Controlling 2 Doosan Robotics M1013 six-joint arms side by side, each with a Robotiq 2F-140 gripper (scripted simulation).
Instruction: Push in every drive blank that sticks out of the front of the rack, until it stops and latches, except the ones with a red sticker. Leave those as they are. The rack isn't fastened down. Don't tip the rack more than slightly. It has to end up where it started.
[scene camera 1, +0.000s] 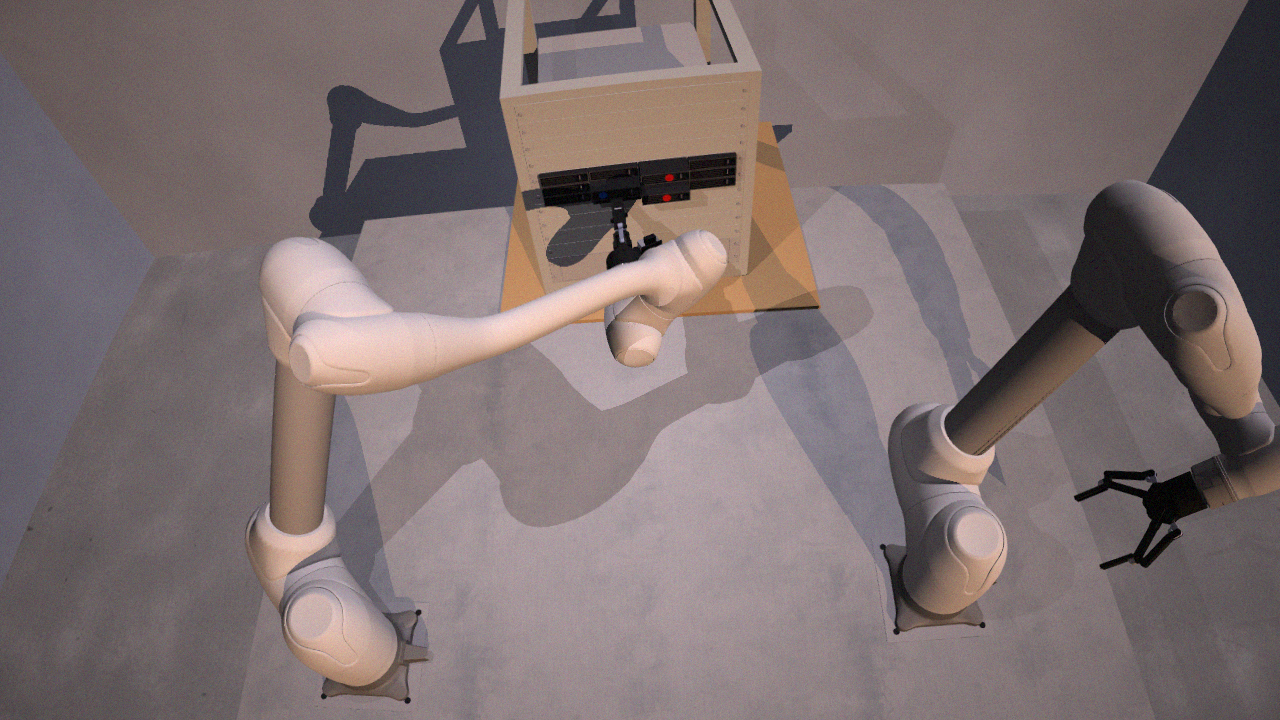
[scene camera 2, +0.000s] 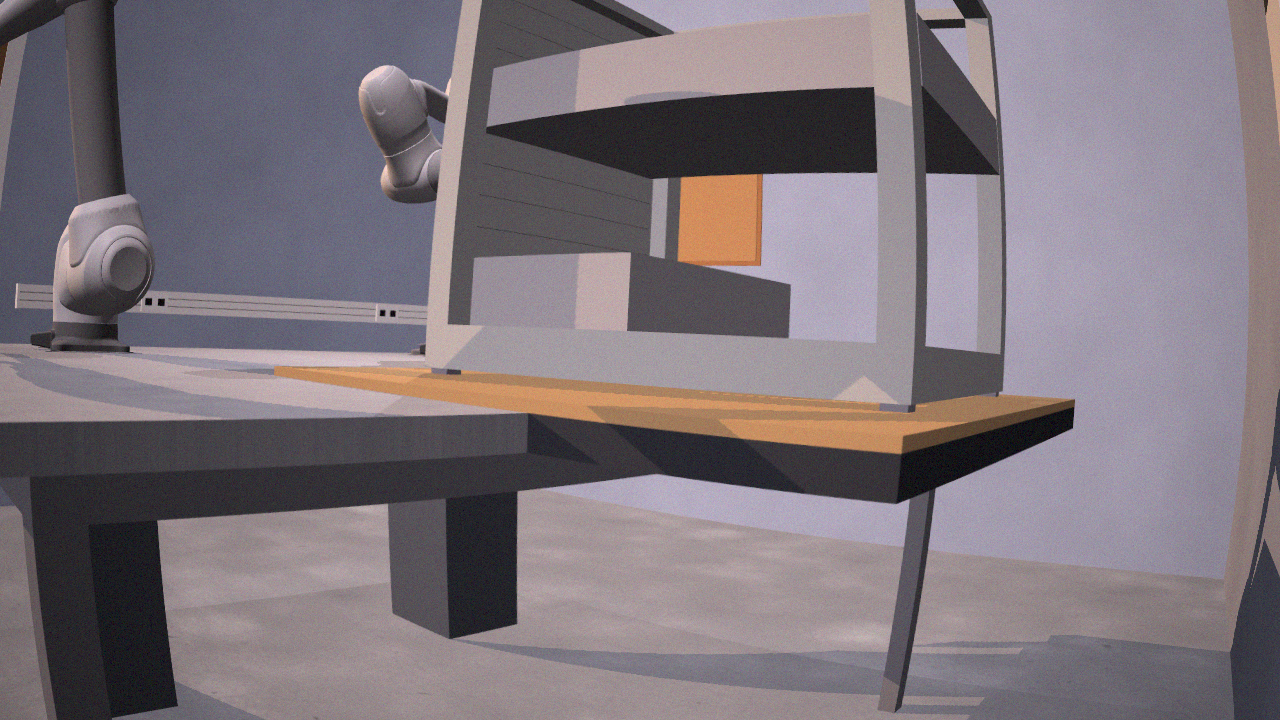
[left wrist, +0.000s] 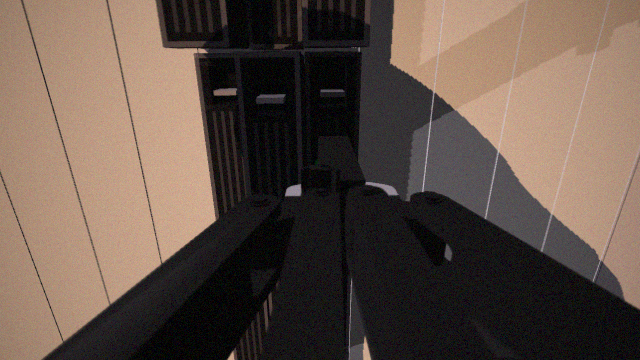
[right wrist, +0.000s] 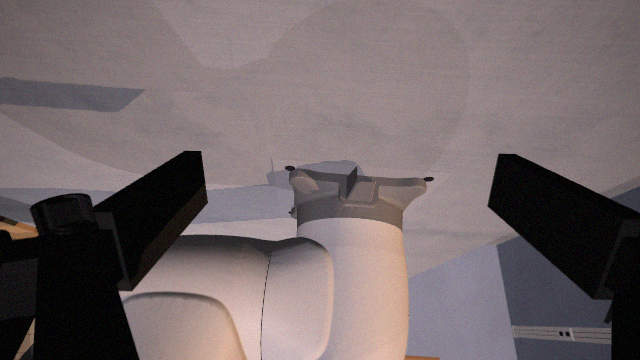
Observation:
In view: the left gripper (scene camera 1: 616, 197), the right gripper (scene camera 1: 1088, 532) and a beige rack (scene camera 2: 584, 149).
The beige rack is seen too in scene camera 1 (scene camera 1: 598, 117) and in the left wrist view (left wrist: 520, 118). The left gripper also shows in the left wrist view (left wrist: 332, 160). The right gripper is seen too in the right wrist view (right wrist: 347, 179).

